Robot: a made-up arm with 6 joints.
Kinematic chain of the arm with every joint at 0, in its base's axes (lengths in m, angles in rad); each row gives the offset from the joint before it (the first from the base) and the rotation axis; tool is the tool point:
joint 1: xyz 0 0 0.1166 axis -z
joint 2: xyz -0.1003 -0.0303 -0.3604 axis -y
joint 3: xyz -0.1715 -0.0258 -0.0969 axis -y
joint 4: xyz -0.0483 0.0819 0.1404 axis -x
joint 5: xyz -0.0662 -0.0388 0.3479 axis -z
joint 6: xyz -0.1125 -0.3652 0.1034 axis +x
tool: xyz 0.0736 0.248 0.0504
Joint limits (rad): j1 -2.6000..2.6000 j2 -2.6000..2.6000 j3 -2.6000..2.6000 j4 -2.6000..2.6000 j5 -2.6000..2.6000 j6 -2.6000..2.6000
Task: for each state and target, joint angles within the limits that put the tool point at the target. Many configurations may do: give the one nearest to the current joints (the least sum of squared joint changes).
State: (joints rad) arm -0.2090 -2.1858 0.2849 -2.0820 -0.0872 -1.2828
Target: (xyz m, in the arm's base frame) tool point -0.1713 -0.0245 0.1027
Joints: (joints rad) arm -0.1308 -2.5040 0.3632 -2.1891 -0.3944 -1.2592
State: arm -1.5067 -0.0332 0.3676 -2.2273 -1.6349 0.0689
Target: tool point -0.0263 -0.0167 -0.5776
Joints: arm -1.2674 0.6506 0.2887 -2.6000 -0.7757 -0.8060
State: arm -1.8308 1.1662 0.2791 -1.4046 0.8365 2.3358
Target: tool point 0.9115 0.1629 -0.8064
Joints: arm -2.4856 0.8129 0.1580 -1.0226 0.9286 2.1646
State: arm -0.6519 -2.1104 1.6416 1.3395 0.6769 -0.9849
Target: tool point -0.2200 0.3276 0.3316
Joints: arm -0.4215 -2.2066 1.5674 1.4133 0.6526 -0.4642
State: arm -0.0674 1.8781 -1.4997 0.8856 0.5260 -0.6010
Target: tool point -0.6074 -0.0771 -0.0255
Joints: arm -0.4721 1.9896 -1.2122 0.5618 0.5311 0.2294
